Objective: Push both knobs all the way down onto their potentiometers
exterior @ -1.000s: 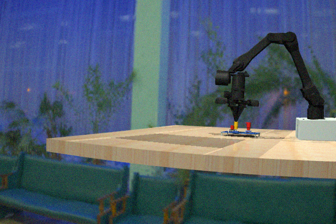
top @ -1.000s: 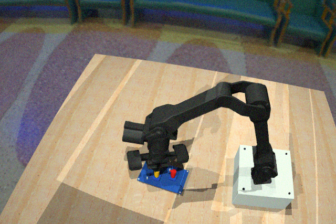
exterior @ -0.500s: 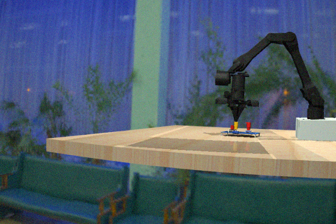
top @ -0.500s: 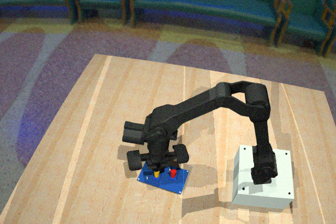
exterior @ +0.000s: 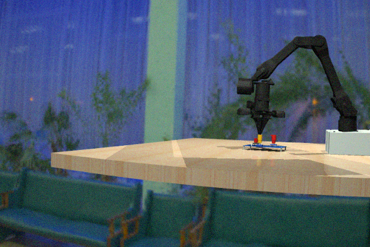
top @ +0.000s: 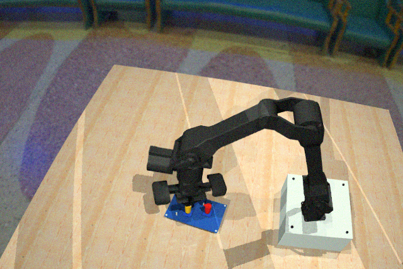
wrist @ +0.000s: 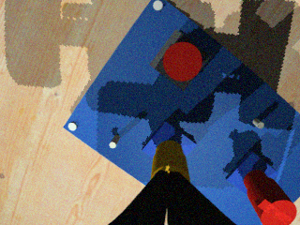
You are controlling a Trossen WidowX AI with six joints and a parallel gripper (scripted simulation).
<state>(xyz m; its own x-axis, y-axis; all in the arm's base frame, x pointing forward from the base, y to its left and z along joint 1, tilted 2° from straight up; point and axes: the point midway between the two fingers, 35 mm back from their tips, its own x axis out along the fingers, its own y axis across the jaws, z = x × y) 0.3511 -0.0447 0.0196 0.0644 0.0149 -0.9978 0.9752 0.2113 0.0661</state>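
The yellow knob is 1 cm below my gripper tip. Round my gripper tip: red knob 6 cm behind, 1 cm below.
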